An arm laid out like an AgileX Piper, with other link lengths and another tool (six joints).
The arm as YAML. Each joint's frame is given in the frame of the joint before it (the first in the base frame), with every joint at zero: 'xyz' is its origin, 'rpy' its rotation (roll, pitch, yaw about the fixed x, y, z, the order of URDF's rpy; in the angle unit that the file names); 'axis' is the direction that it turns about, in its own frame. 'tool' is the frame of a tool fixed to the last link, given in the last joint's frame.
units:
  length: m
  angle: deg
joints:
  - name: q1
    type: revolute
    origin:
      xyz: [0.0, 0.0, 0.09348]
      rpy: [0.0, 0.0, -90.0]
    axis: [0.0, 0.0, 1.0]
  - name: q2
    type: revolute
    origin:
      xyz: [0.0, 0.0, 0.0]
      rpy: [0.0, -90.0, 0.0]
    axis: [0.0, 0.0, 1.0]
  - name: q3
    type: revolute
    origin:
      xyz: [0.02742, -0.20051, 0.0]
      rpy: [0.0, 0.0, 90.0]
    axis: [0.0, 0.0, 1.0]
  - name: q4
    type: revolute
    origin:
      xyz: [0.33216, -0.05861, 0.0]
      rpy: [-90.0, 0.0, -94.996]
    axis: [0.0, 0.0, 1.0]
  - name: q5
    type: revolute
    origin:
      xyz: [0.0, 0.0, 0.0]
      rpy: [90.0, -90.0, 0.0]
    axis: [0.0, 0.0, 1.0]
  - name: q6
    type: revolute
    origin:
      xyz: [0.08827, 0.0, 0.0]
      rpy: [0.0, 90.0, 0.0]
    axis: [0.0, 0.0, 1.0]
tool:
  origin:
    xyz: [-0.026, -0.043, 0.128]
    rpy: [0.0, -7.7, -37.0]
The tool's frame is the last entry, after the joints.
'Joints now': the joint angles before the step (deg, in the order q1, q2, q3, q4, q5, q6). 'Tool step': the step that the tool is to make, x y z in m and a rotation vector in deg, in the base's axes. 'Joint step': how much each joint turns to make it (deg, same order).
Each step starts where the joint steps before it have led.
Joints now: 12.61 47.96 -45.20 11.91 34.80 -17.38
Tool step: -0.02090 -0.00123 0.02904 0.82 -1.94 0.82
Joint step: 0.00 -5.85 0.00 0.41 3.86 0.04
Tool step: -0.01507 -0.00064 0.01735 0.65 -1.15 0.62
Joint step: 0.01 -3.79 0.02 0.46 2.56 0.03
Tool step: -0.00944 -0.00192 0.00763 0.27 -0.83 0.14
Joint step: -0.13 -2.74 0.71 0.13 1.18 0.02
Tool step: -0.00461 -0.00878 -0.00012 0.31 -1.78 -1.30
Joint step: -1.00 -3.65 3.08 -0.13 -1.27 -0.01
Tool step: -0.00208 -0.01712 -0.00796 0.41 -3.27 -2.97
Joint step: -2.02 -5.83 6.40 -0.43 -3.96 0.02
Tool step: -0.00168 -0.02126 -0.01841 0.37 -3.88 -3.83
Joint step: -2.58 -7.85 9.38 -0.48 -5.55 0.02
